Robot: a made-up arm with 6 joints. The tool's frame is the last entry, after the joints.
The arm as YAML. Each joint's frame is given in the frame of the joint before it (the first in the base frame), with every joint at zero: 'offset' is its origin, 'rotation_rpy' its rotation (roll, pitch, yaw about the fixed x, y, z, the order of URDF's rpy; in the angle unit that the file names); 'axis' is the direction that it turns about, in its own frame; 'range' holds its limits. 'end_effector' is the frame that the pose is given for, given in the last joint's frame.
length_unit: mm
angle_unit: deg
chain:
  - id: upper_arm
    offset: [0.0, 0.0, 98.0]
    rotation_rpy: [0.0, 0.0, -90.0]
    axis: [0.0, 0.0, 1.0]
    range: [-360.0, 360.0]
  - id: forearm
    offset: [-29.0, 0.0, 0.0]
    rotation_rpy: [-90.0, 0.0, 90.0]
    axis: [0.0, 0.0, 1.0]
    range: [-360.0, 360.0]
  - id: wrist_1
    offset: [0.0, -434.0, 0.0]
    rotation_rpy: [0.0, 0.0, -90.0]
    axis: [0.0, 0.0, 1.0]
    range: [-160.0, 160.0]
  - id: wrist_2
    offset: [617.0, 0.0, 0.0]
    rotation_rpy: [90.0, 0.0, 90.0]
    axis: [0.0, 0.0, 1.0]
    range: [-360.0, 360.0]
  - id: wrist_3
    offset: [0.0, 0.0, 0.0]
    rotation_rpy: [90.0, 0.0, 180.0]
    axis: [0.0, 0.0, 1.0]
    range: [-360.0, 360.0]
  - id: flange
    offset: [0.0, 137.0, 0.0]
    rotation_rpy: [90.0, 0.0, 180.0]
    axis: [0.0, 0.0, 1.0]
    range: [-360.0, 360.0]
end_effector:
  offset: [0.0, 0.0, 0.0]
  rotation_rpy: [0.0, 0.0, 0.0]
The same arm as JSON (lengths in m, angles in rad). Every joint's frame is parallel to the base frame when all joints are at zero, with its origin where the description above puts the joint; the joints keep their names.
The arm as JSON. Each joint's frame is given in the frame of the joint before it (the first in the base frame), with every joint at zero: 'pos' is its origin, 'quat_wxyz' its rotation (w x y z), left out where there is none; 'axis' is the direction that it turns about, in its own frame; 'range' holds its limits. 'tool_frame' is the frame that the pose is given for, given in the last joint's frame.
{"length_unit": "m", "angle_unit": "rad", "joints": [{"joint": "upper_arm", "pos": [0.0, 0.0, 0.098], "axis": "+z", "range": [-6.2832, 6.2832]}, {"joint": "forearm", "pos": [0.0, 0.029, 0.0], "axis": "+y", "range": [-6.2832, 6.2832]}, {"joint": "wrist_1", "pos": [0.0, 0.0, 0.434], "axis": "+y", "range": [-2.7925, 2.7925]}, {"joint": "wrist_2", "pos": [0.0, 0.0, 0.617], "axis": "+z", "range": [-6.2832, 6.2832]}, {"joint": "wrist_3", "pos": [0.0, 0.0, 0.0], "axis": "+y", "range": [-6.2832, 6.2832]}, {"joint": "flange", "pos": [0.0, 0.0, 0.137], "axis": "+z", "range": [-6.2832, 6.2832]}], "tool_frame": {"pos": [0.0, 0.0, 0.0]}}
